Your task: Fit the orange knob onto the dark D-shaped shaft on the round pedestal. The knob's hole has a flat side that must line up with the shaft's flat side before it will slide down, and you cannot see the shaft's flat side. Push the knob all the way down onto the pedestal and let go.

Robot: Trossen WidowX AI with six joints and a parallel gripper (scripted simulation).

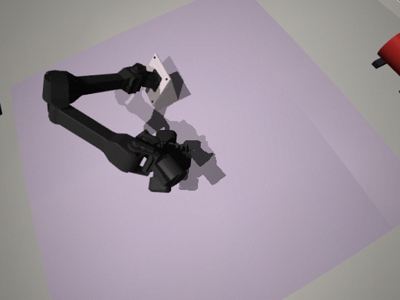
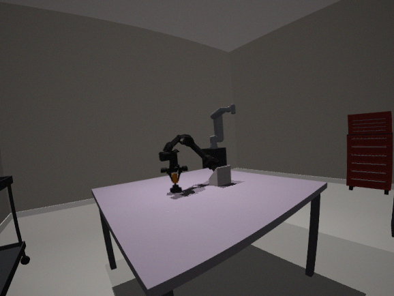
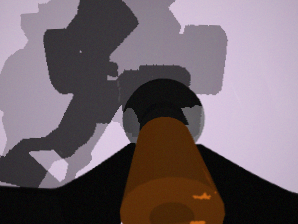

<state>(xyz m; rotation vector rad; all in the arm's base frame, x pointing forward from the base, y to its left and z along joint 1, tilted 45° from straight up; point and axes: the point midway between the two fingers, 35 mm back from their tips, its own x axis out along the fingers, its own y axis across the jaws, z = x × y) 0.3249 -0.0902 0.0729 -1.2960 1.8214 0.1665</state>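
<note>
My gripper tip is 2 cm below the orange knob. Round my gripper tip: dark pedestal (4 cm below).
</note>
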